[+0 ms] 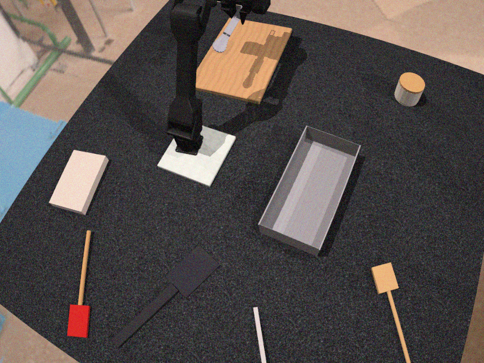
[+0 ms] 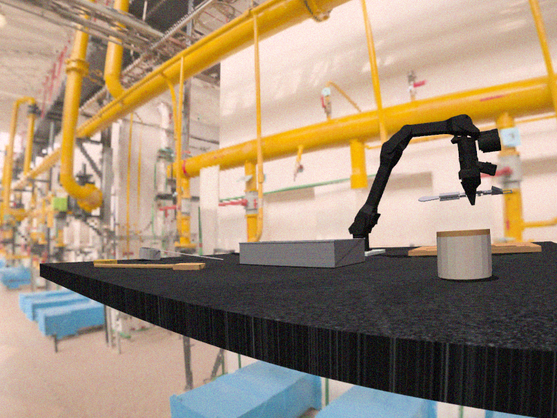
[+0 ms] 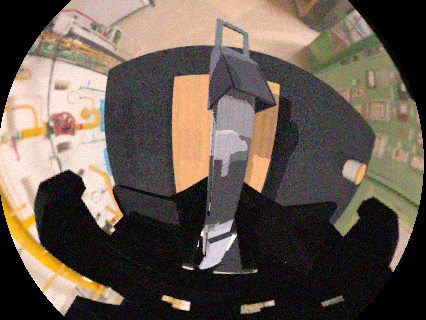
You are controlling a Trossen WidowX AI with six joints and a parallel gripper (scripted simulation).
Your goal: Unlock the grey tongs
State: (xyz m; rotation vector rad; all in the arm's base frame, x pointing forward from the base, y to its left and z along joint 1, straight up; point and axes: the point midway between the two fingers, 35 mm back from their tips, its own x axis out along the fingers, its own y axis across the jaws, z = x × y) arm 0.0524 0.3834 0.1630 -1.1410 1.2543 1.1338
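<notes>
My gripper tip is 10 mm to the left of the wooden board and 130 mm above it. Also, from my gripper tip: lidded jar 550 mm ahead, 60 mm to the right, 110 mm below; then pale block 340 mm behind, 570 mm to the right, 130 mm below; then grey roasting tin 300 mm ahead, 450 mm to the right, 110 mm below.
</notes>
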